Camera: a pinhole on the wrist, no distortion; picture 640 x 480 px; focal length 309.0 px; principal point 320.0 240.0 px. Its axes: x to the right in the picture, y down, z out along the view. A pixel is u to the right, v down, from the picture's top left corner.
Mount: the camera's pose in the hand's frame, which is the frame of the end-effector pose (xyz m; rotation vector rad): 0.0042 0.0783 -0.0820 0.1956 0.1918 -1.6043
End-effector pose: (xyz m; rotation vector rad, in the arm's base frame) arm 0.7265 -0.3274 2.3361 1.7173 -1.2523 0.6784
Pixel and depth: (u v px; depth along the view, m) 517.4 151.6 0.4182
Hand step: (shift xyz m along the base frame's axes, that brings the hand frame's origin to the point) 0.1983 -0.1406 -0.3188
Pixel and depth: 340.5 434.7 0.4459
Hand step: 0.1395 -0.4233 0.0477
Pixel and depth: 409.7 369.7 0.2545
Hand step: 0.0825 -0.1717 -0.0009
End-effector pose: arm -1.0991 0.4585 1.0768 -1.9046 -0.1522 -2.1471
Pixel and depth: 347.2 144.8 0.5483
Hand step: 0.4126 0.2234 -0.1014
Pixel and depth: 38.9 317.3 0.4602
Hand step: 0.5308 -0.2517 0.1569
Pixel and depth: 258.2 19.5 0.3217
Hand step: 0.2782 0.0219 -0.1964
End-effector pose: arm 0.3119 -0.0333 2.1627 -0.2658 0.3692 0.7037
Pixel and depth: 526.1 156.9 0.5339
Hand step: 0.2345 -0.2523 0.4256
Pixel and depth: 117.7 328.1 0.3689
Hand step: 0.0154 0.3472 0.2284
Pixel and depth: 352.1 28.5 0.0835
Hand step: -0.0734 0.0059 0.0138
